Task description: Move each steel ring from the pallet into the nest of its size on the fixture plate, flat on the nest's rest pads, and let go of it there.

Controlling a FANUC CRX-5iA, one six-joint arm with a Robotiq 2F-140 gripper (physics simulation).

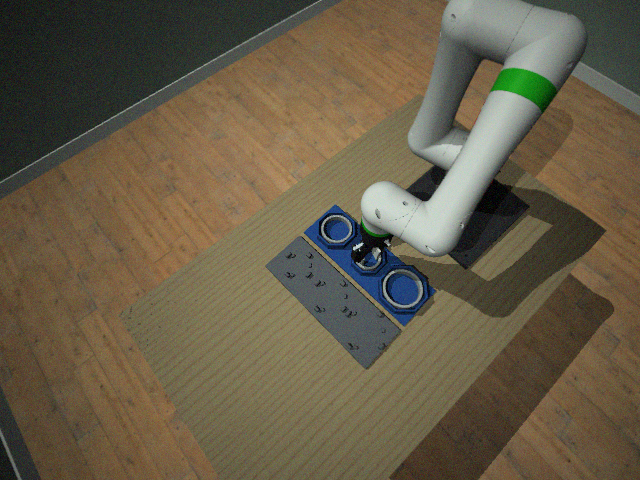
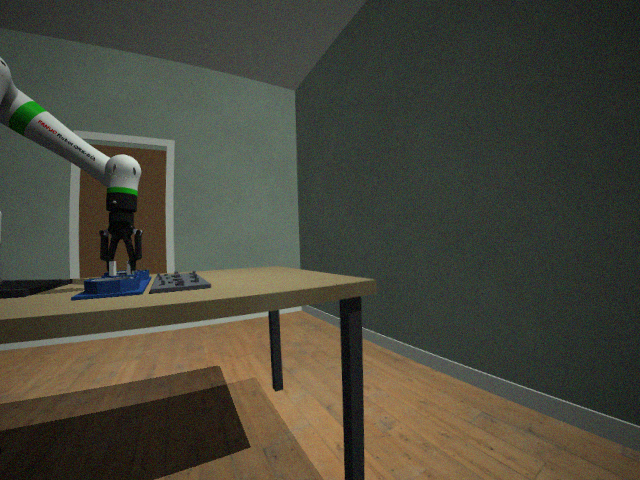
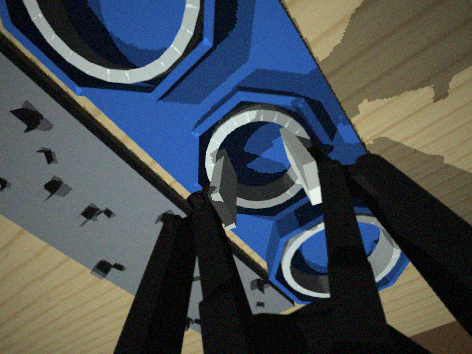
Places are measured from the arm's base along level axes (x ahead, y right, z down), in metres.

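Pixels of known places: gripper, fingertip midpoint: [image 1: 367, 259] [image 3: 256, 153].
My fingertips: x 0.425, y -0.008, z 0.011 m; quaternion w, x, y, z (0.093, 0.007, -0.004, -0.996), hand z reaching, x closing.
Observation:
Ahead of a thing's pixels: the offset from my fingertips to its top centre. Level surfaces: height alone.
The blue pallet [image 1: 405, 320] [image 2: 111, 285] [image 3: 135, 135] holds three steel rings in octagonal pockets. The large ring [image 1: 384, 289] [image 3: 120, 76] is at one end, the medium ring [image 1: 323, 228] [image 3: 286, 260] at the other. The small ring {dx +0.000, dy +0.000, dz -0.024 m} [image 1: 368, 269] [image 3: 260, 116] sits in the middle pocket. My gripper [image 1: 368, 254] [image 2: 120, 268] [image 3: 256, 153] points down with both fingertips inside the small ring, spread outward against its inner wall on opposite sides. The exact contact is partly hidden. The grey fixture plate {dx +0.179, dy -0.025, dz +0.004 m} [image 1: 372, 351] [image 2: 199, 284] [image 3: 65, 160] bears small dark rest pads and no ring.
The fixture plate lies alongside the pallet with a narrow gap between them. Raised pocket walls stand around each ring. The wooden table {dz +0.016 m} [image 1: 232, 361] [image 2: 320, 281] carries both, and the dark base plate [image 1: 473, 253] of the arm is behind the pallet.

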